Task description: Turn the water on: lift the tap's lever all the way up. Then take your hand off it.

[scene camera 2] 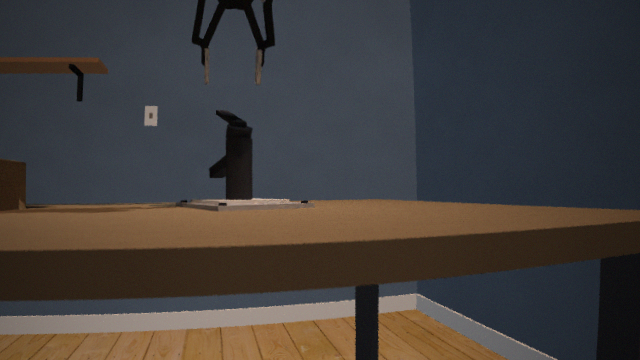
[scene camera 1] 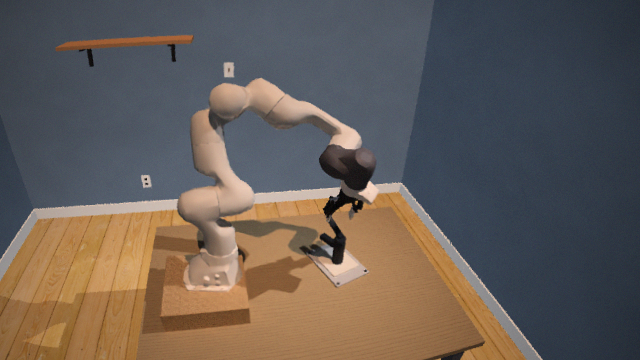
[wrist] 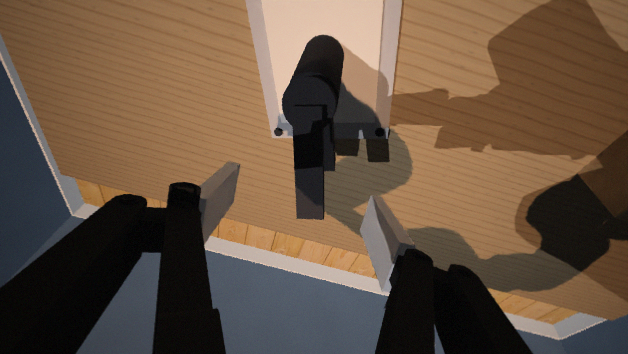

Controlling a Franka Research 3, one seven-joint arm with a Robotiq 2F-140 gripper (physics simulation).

Observation:
In view: my gripper [scene camera 2: 232, 83], a black tap lever [wrist: 309, 103] and a pale base plate [scene camera 2: 303, 204].
My gripper is seen too in the wrist view [wrist: 302, 198]. The pale base plate is seen too in scene camera 1 [scene camera 1: 338, 281].

